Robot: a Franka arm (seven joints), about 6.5 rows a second.
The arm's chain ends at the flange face. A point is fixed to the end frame.
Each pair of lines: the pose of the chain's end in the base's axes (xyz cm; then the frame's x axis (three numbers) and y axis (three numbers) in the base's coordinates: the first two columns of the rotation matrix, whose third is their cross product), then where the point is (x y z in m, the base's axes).
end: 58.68 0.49 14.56 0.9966 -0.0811 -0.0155 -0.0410 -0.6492 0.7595
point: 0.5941 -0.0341 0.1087
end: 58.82 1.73 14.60 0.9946 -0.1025 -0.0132 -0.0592 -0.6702 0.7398
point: 0.5948 -0.0208 0.1080
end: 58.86 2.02 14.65 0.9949 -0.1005 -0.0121 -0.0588 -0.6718 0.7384
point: 0.5954 -0.0178 0.1084
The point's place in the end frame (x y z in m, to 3 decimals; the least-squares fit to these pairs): 0.011 -0.003 0.053
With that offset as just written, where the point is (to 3 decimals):
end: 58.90 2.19 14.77 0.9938 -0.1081 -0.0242 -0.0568 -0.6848 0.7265
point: 0.595 -0.015 0.109
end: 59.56 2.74 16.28 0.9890 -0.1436 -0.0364 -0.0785 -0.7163 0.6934
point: 0.600 -0.008 0.122
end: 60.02 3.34 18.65 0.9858 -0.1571 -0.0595 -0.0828 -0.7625 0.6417
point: 0.604 0.001 0.143
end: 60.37 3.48 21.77 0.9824 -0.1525 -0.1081 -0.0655 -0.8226 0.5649
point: 0.605 0.007 0.171
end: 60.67 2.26 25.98 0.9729 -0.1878 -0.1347 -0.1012 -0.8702 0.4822
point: 0.607 -0.001 0.211
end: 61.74 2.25 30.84 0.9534 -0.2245 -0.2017 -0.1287 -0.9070 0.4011
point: 0.614 0.004 0.258
